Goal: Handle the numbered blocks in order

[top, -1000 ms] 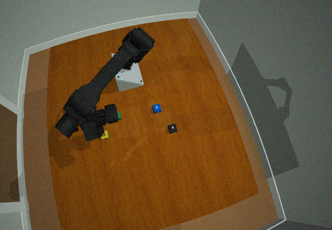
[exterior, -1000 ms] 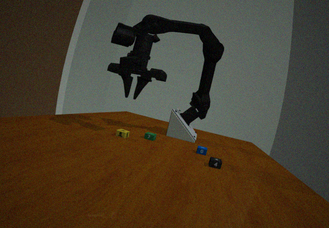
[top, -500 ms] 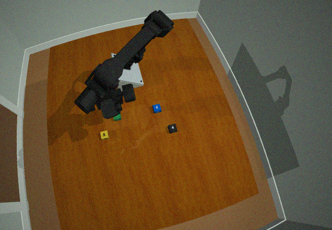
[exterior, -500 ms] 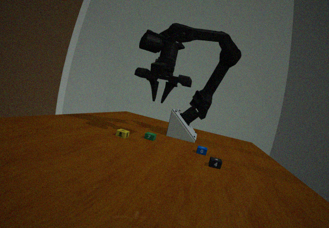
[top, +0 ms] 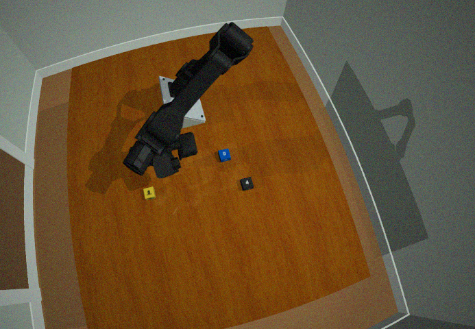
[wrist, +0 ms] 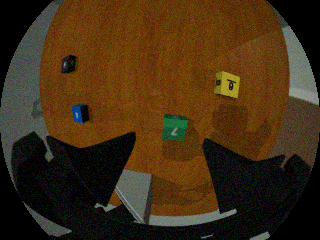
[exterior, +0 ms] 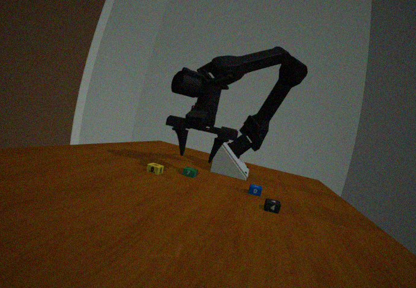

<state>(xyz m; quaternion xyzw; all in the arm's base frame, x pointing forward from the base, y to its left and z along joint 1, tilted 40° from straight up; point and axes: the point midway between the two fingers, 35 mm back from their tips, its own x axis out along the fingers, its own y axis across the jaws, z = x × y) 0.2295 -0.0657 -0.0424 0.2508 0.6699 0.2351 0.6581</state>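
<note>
Now: gripper tip 10 mm to the left of the green block and 40 mm above it. From my gripper tip the other things lie so: blue block: 10 mm ahead, 170 mm to the left, 40 mm below; black block: 120 mm ahead, 210 mm to the left, 40 mm below; yellow block: 70 mm ahead, 80 mm to the right, 40 mm below.
</note>
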